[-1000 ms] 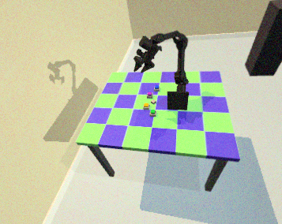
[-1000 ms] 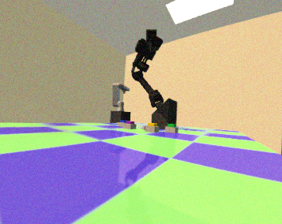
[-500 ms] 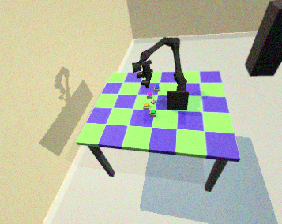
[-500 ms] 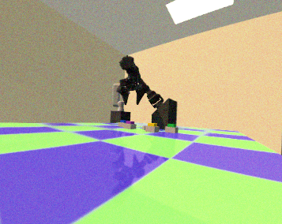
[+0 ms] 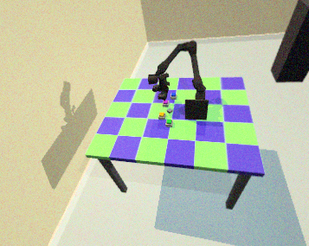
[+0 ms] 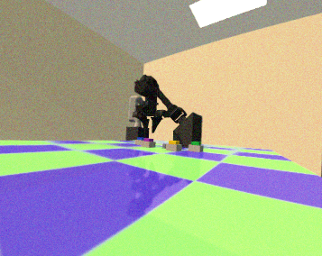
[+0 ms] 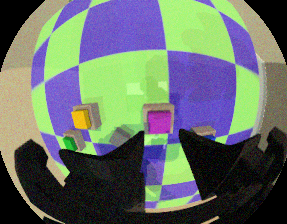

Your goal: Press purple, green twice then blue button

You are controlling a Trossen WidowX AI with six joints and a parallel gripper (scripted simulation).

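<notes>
The purple button is 30 mm below my gripper tip. Round my gripper tip: blue button: 90 mm to the right, 50 mm behind, 30 mm below; green button: 210 mm to the left, 50 mm behind, 30 mm below; small grey block: 80 mm to the left, 60 mm below, 40 mm behind.
</notes>
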